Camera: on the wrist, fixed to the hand. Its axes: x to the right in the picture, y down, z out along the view.
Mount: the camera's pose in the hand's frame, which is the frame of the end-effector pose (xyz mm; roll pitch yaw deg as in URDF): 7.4 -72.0 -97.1 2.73 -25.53 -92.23
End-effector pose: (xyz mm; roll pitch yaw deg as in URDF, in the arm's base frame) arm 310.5 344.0 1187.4 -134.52 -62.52 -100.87
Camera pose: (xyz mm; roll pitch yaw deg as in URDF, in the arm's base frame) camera 311.4 448.2 1249.1 117.70 -7.24 7.86
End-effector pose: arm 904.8 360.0 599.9 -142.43 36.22 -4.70
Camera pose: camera 981.8 351.5 693.0 -141.70 -10.88 79.77
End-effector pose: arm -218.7 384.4 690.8 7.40 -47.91 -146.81
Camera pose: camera -320.6 388.1 625.5 51.39 -10.52 108.19
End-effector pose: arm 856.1 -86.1 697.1 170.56 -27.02 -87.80
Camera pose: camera 941.8 -51.2 775.3 150.91 31.77 -13.43
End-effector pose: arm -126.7 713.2 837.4 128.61 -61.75 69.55
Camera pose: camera -240.0 755.1 846.0 98.83 29.45 84.59
